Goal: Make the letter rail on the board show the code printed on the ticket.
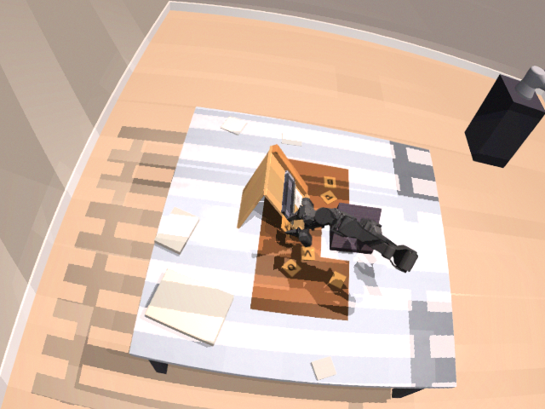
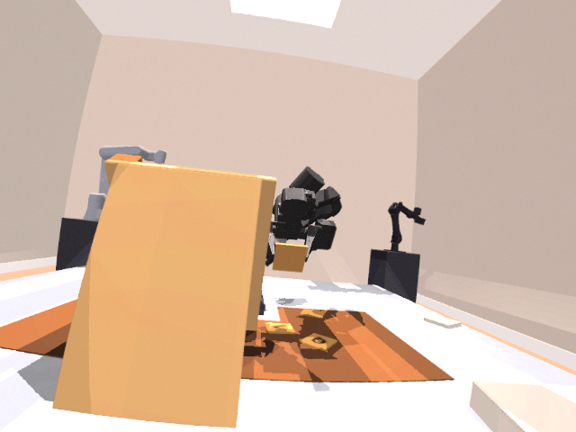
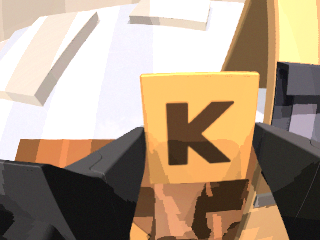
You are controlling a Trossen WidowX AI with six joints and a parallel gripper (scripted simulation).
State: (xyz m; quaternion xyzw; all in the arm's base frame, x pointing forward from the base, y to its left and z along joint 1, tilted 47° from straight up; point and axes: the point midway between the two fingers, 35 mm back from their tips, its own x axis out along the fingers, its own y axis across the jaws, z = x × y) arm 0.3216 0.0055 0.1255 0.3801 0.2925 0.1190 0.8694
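My gripper tip is now 19 cm to the left of the white ticket, 8 cm above it and 5 cm past it. From my gripper tip the other things lie so: k tile right at my gripper tip; then v tile 17 cm below, 12 cm behind, 1 cm to the left; then q tile 17 cm below, 8 cm to the left, 6 cm behind.
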